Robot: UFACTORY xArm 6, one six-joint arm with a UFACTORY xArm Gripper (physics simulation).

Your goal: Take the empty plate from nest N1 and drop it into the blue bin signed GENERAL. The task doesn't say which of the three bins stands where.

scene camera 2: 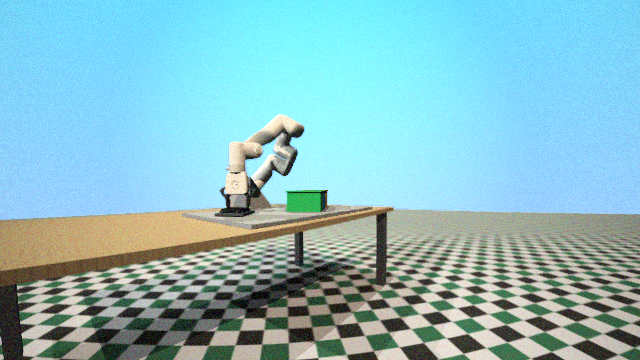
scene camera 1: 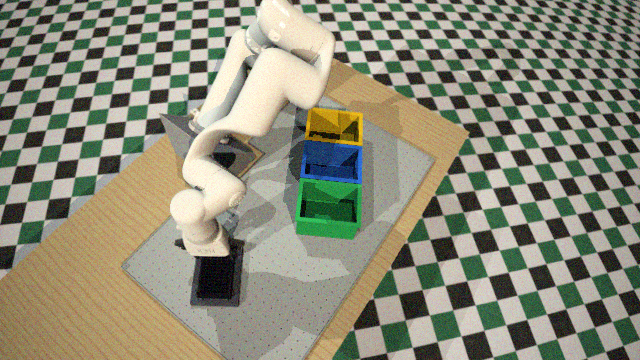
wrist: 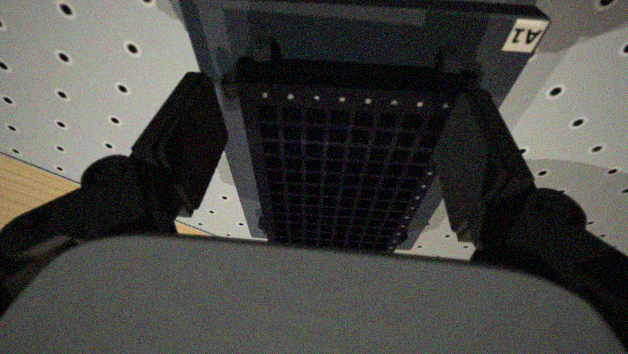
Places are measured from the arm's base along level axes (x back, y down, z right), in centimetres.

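Pixels of known places: gripper, fingertip midpoint: (scene camera 2: 238, 207) (scene camera 1: 215, 254) (wrist: 330, 114); arm's base, origin of the base link: (scene camera 2: 249, 190).
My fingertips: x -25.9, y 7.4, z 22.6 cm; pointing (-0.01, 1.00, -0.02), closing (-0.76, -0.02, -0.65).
Note:
Ahead of a thing's pixels: the offset from my fingertips to its top centre. "spot": to the spot under its first point. Level surfaces: height alone.
The plate {dx -3.8, dy -0.3, dz +3.3 cm} (scene camera 1: 215, 280) (wrist: 345, 150) is black with a grid of dark wells and pale dots along two edges. It lies in a dark grey nest {dx -3.7, dy +0.3, dz +3.3 cm} (scene camera 1: 215, 302) (wrist: 350, 35) with an A1 label, upside down in the wrist view, at one corner. No N1 sign is readable. My gripper (scene camera 2: 239, 204) (wrist: 330, 114) is open, low over the nest, one finger on each side of the plate's end near the label. The arm largely hides it in scene camera 1. The blue bin {dx -7.3, dy -7.5, dz -39.2 cm} (scene camera 1: 330, 152) stands between two other bins; no GENERAL sign is readable.
A green bin (scene camera 1: 327, 229) (scene camera 2: 305, 201) stands on the near side of the blue bin, a yellow bin {spot: dx -3.7, dy -7.4, dz -44.9 cm} (scene camera 1: 334, 142) on the far side. All stand on a grey perforated board {dy +2.5 cm} (scene camera 1: 300, 285) on the wooden table {dy +3.8 cm} (scene camera 1: 75, 270). A grey wedge-shaped object (scene camera 1: 179, 132) stands near the arm.

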